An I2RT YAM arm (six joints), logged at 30 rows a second.
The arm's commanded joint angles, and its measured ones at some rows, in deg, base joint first. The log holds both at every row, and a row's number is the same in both.
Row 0, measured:
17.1 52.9 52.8 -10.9 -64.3 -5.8
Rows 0 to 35, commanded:
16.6 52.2 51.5 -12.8 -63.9 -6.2
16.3 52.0 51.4 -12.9 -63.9 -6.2
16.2 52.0 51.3 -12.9 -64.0 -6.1
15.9 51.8 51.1 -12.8 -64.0 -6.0
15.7 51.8 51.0 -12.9 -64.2 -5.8
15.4 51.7 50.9 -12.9 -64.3 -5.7
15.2 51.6 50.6 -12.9 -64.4 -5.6
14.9 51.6 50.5 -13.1 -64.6 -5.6
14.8 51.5 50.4 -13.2 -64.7 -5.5
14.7 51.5 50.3 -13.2 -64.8 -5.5
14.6 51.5 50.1 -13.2 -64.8 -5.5
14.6 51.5 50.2 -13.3 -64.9 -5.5
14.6 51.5 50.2 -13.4 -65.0 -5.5
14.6 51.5 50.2 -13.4 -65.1 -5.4
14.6 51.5 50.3 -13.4 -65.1 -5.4
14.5 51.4 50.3 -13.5 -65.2 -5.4
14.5 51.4 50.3 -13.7 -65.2 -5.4
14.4 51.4 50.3 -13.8 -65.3 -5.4
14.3 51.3 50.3 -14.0 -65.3 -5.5
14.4 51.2 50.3 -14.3 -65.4 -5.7
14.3 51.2 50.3 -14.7 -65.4 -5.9
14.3 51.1 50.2 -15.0 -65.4 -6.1
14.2 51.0 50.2 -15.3 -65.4 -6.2
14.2 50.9 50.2 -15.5 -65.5 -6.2
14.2 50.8 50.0 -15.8 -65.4 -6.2
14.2 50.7 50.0 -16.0 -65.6 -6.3
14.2 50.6 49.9 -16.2 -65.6 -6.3
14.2 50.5 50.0 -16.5 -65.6 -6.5
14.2 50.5 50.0 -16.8 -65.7 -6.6
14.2 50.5 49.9 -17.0 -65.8 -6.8
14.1 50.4 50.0 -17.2 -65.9 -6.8
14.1 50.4 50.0 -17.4 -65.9 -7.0
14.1 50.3 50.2 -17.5 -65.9 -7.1
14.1 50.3 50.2 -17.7 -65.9 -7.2
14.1 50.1 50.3 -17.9 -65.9 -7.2
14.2 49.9 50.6 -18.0 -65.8 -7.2
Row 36, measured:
14.4 50.6 51.0 -15.7 -65.4 -6.4
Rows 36 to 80, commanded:
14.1 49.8 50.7 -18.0 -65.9 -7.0
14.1 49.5 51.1 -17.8 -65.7 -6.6
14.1 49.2 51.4 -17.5 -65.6 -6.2
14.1 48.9 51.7 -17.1 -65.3 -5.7
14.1 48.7 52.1 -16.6 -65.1 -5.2
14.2 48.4 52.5 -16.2 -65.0 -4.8
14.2 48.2 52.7 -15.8 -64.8 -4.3
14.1 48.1 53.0 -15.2 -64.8 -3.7
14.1 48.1 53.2 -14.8 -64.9 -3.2
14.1 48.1 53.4 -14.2 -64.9 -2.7
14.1 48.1 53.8 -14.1 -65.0 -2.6
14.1 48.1 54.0 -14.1 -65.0 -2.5
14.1 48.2 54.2 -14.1 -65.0 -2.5
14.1 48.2 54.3 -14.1 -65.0 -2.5
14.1 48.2 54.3 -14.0 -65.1 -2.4
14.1 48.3 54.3 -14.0 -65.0 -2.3
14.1 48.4 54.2 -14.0 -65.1 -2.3
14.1 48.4 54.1 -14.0 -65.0 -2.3
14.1 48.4 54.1 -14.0 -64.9 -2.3
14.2 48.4 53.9 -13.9 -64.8 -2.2
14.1 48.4 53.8 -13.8 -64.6 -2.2
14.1 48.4 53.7 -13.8 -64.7 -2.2
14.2 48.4 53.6 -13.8 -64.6 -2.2
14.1 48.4 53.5 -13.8 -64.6 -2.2
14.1 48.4 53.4 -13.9 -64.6 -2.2
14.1 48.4 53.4 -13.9 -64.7 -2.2
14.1 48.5 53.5 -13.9 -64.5 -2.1
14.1 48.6 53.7 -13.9 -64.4 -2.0
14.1 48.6 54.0 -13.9 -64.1 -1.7
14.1 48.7 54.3 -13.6 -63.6 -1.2
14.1 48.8 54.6 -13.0 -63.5 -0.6
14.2 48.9 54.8 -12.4 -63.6 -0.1
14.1 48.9 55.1 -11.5 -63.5 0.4
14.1 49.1 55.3 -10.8 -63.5 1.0
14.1 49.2 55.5 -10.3 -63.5 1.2
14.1 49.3 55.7 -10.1 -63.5 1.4
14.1 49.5 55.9 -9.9 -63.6 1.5
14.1 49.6 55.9 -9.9 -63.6 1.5
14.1 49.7 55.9 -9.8 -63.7 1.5
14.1 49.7 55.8 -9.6 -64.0 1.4
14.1 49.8 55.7 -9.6 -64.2 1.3
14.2 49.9 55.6 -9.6 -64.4 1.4
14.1 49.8 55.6 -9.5 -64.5 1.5
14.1 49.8 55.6 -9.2 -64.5 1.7
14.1 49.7 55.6 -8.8 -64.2 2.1
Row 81, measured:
14.2 49.8 54.3 -10.7 -63.8 1.1
